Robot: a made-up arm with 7 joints. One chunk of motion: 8 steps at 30 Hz.
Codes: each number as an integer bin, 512 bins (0 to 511) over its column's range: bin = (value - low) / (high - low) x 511, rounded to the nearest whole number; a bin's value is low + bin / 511 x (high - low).
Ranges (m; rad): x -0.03..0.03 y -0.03..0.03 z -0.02..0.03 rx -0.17..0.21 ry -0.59..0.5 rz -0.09..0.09
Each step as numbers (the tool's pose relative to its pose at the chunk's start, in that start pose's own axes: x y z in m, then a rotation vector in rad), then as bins.
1 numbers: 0.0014 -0.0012 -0.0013 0.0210 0.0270 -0.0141
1 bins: 267 245 191 257 289 215
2 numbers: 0.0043 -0.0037 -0.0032 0.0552 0.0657 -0.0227
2 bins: 292 224 172 303 307 191
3 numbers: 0.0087 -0.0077 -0.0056 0.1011 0.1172 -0.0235
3 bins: 330 190 147 365 332 189
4 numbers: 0.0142 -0.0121 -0.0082 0.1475 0.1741 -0.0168
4 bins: 376 152 121 427 358 208
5 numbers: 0.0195 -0.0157 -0.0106 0.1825 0.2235 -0.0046
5 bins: 422 122 96 474 381 242
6 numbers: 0.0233 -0.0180 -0.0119 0.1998 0.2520 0.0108
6 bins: 454 102 83 497 395 286
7 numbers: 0.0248 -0.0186 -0.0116 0.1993 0.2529 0.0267
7 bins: 467 97 86 497 395 331
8 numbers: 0.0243 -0.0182 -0.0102 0.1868 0.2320 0.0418
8 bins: 462 100 100 480 385 374
